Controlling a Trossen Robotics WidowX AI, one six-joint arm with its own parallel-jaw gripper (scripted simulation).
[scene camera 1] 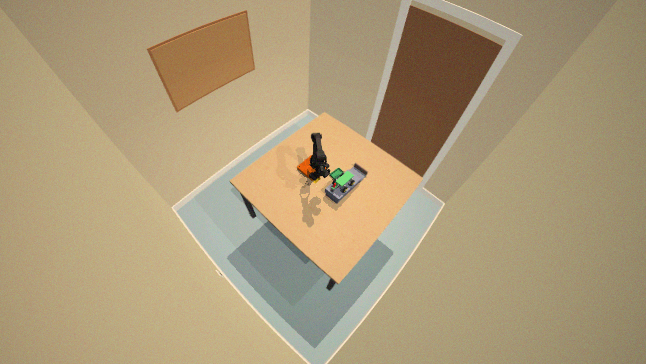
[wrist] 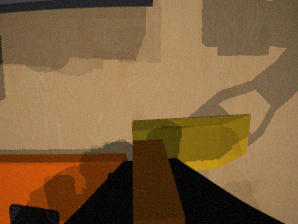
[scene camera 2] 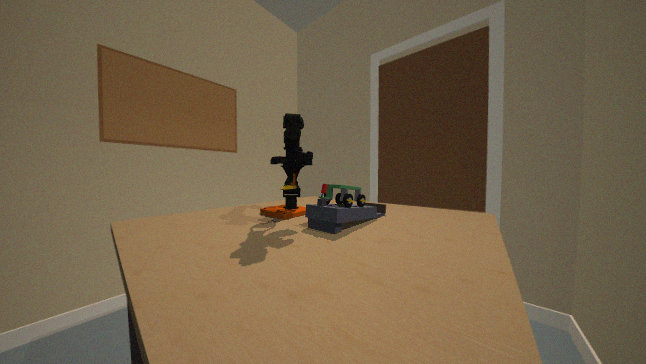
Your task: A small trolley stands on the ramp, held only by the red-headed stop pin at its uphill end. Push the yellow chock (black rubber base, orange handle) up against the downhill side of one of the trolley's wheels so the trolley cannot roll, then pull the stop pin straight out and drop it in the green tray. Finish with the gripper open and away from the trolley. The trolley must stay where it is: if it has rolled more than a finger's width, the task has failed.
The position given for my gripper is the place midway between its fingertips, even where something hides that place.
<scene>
My gripper (scene camera 2: 293,182) holds a yellow chock. Also in view: a grey ramp (scene camera 2: 336,213).
My gripper is seen too in the wrist view (wrist: 150,169).
</scene>
